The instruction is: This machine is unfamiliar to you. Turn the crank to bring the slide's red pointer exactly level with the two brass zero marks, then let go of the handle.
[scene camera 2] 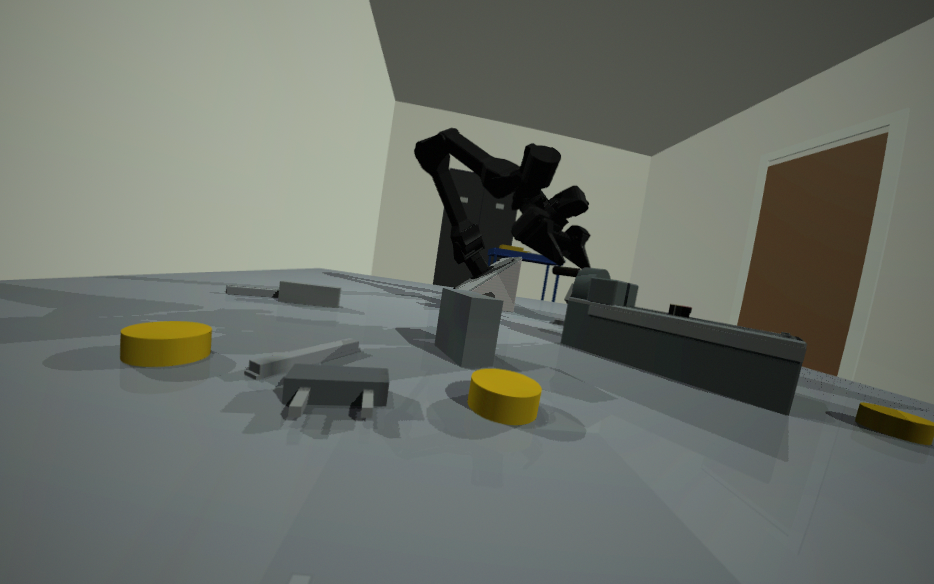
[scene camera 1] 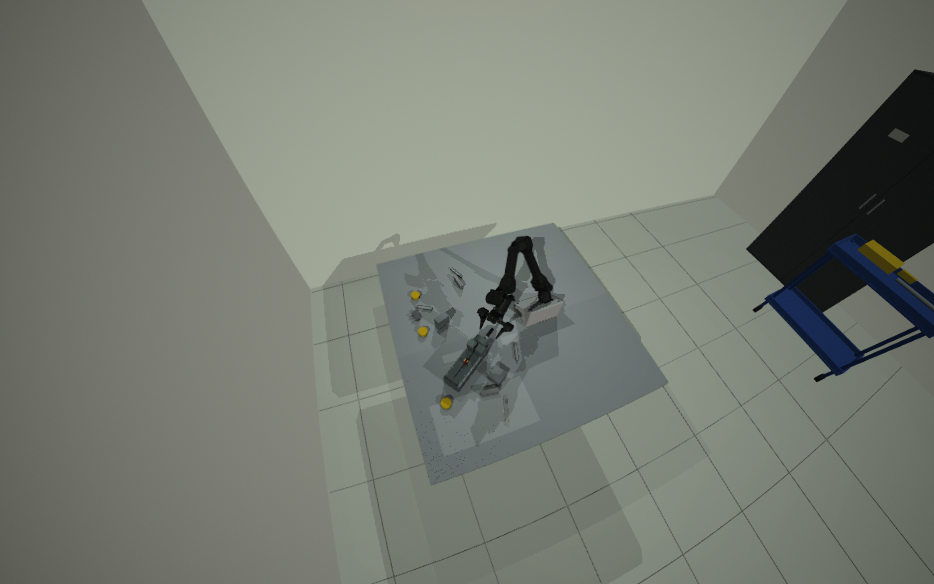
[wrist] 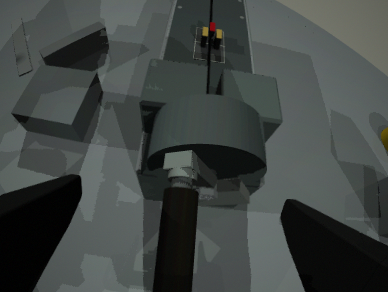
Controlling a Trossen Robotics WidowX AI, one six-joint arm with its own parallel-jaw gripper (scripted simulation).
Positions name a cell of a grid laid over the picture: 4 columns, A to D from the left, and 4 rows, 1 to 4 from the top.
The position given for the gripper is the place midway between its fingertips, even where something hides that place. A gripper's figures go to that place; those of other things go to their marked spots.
The gripper (scene camera 2: C2): 55 cm from the lens. A bracket (scene camera 2: B3): 20 cm from the lens.
